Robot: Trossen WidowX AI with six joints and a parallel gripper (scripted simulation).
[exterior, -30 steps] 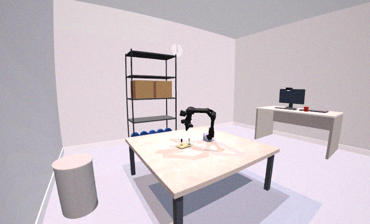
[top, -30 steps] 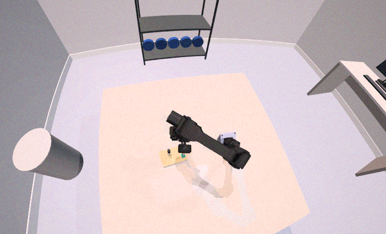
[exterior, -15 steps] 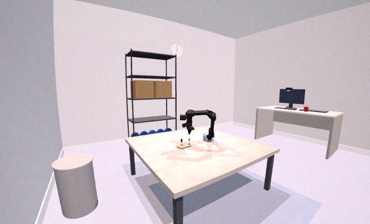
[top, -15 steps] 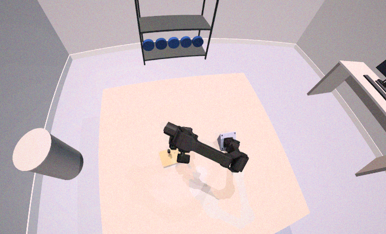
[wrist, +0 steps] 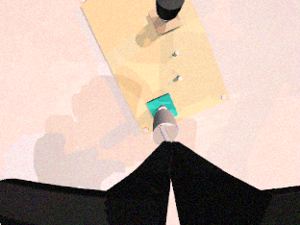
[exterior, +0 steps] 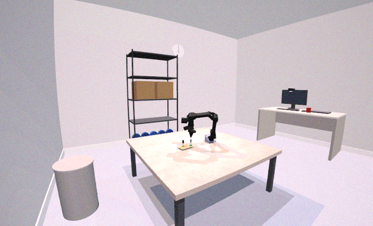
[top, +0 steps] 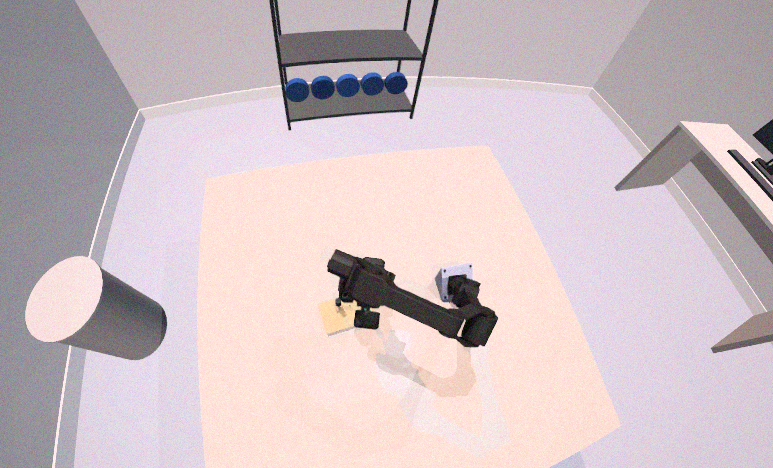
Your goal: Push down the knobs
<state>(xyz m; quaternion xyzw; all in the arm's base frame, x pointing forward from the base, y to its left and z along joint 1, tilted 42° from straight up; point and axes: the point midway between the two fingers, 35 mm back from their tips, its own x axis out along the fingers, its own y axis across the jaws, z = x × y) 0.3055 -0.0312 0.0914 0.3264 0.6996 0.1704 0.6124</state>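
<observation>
Right now the dark knob is 80 mm ahead of my gripper tip, 20 mm to the right of it and 40 mm below it.
</observation>
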